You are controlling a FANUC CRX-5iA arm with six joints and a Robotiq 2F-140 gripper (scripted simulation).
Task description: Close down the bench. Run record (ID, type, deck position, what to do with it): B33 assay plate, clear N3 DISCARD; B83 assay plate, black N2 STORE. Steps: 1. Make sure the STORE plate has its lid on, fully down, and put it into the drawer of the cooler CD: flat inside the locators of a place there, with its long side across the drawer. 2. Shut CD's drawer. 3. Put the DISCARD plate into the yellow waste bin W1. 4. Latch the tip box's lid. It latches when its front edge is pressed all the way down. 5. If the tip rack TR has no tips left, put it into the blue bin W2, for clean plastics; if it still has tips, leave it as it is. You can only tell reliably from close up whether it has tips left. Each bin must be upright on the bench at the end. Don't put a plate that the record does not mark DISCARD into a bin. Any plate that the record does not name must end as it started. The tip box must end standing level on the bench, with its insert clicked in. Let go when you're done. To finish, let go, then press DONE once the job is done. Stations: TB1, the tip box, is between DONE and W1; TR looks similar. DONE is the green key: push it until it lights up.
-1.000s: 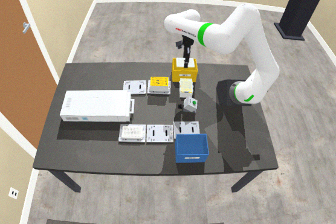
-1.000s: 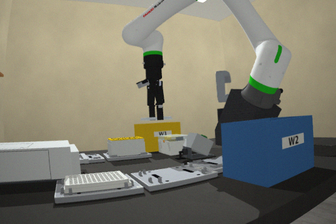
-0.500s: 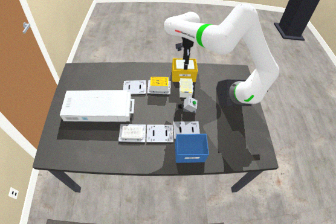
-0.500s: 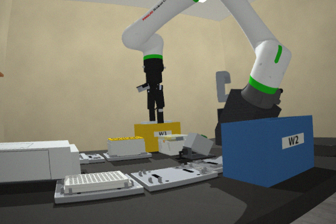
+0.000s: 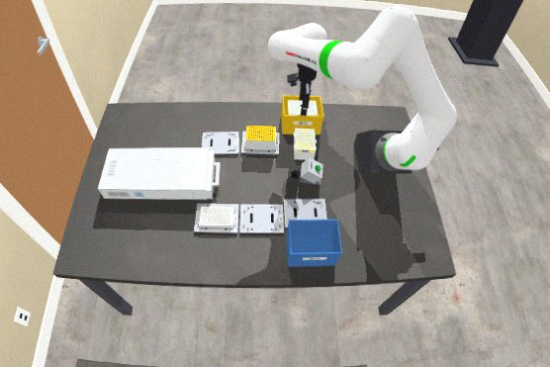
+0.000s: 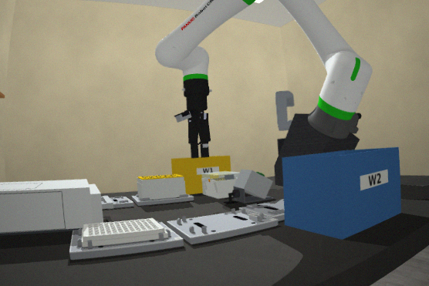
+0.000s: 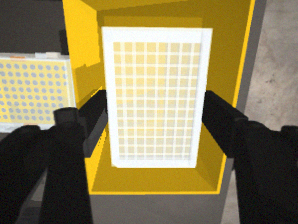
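Now: the tip rack TR 18 cm ahead of my hand, 11 cm to the left of it and 7 cm below it. Also, from my hand: clear tip box lid (15 cm to the left, 7 cm below); then yellow tip box insert (15 cm to the left, 7 cm below); then yellow bin W1 (9 cm below).
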